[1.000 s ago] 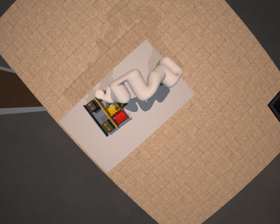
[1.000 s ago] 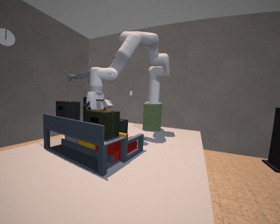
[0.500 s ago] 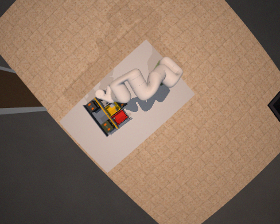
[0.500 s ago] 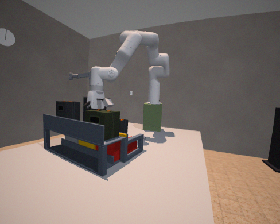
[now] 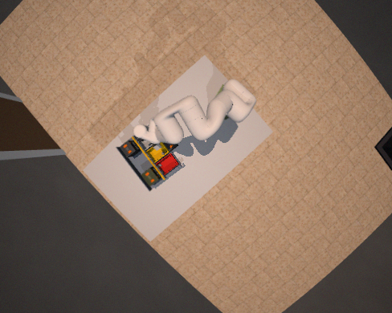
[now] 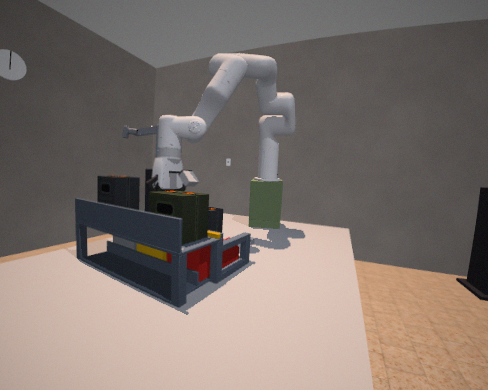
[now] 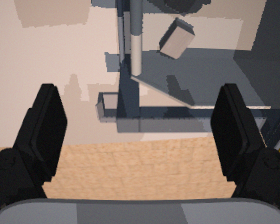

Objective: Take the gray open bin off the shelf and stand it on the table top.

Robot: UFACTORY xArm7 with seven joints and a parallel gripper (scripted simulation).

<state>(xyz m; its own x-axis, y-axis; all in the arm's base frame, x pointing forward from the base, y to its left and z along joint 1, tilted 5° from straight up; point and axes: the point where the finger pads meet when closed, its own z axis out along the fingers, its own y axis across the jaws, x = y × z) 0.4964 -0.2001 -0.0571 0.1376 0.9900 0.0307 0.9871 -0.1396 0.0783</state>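
The gray open bin lies 90 mm below my hand, 80 mm ahead of it and 10 mm to the right of it. Round my hand: red bin: 210 mm to the left, 110 mm ahead, 90 mm below; then yellow bin: 100 mm to the left, 90 mm below, 90 mm ahead.
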